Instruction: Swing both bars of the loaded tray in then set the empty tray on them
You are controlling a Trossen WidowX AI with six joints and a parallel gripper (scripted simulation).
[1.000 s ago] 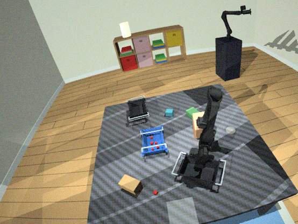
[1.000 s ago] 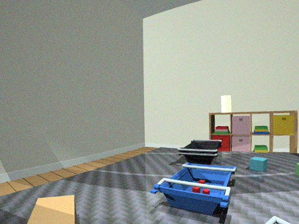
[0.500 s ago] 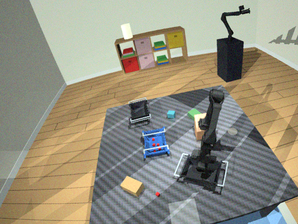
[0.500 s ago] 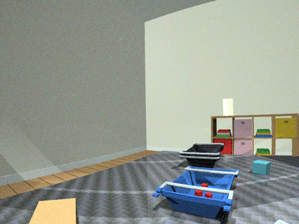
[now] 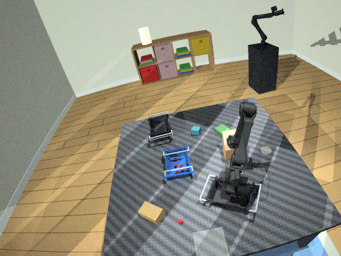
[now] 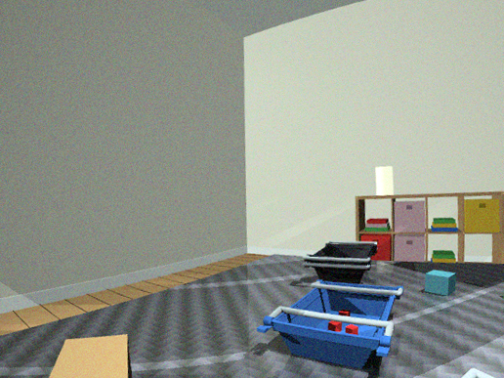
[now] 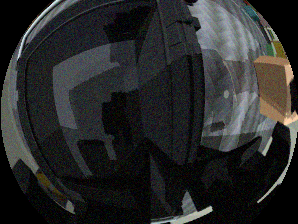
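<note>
The dark tray lies 40 mm ahead of my gripper tip, 50 mm to the left of it and 30 mm above it. From my gripper tip the other things lie so: flat tan block (490 mm ahead, 20 mm to the left, 20 mm above); green block (130 mm behind, 480 mm to the right, 10 mm above); small red cube (350 mm ahead, 110 mm to the left).
</note>
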